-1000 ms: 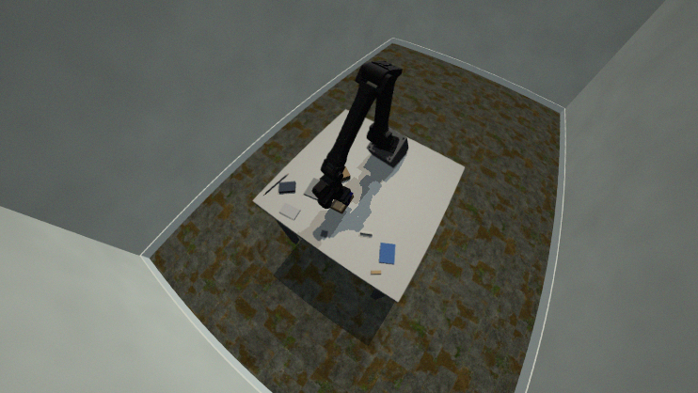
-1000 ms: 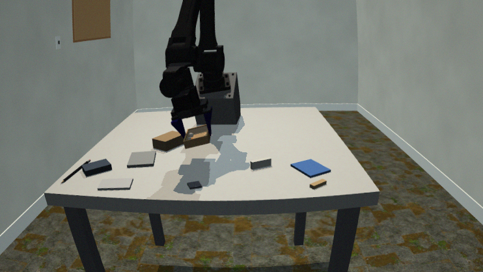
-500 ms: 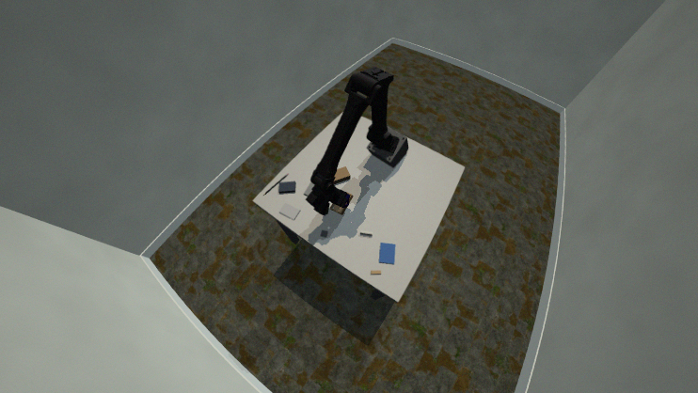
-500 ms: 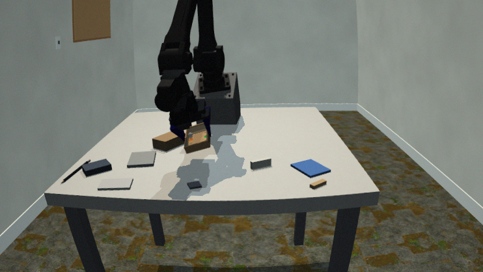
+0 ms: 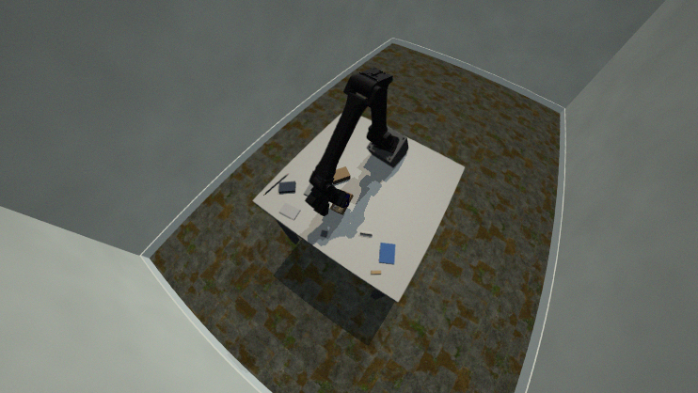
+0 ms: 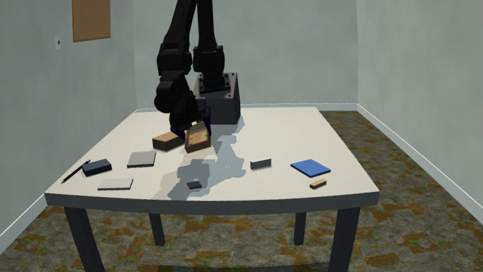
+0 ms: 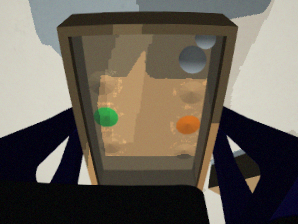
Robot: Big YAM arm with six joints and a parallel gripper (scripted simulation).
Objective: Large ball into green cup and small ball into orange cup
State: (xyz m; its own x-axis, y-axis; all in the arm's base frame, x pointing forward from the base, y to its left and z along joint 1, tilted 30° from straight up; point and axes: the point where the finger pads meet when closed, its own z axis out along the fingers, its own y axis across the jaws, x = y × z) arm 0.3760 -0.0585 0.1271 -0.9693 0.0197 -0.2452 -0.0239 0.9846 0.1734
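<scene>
The wooden puzzle is 1 cm below my hand. The rest, counted from my hand: grey slab 5 cm behind, 18 cm to the right, 8 cm below; small dark tile 16 cm ahead, 2 cm to the right, 8 cm below; brown box 17 cm behind, 10 cm to the right, 6 cm below.
</scene>
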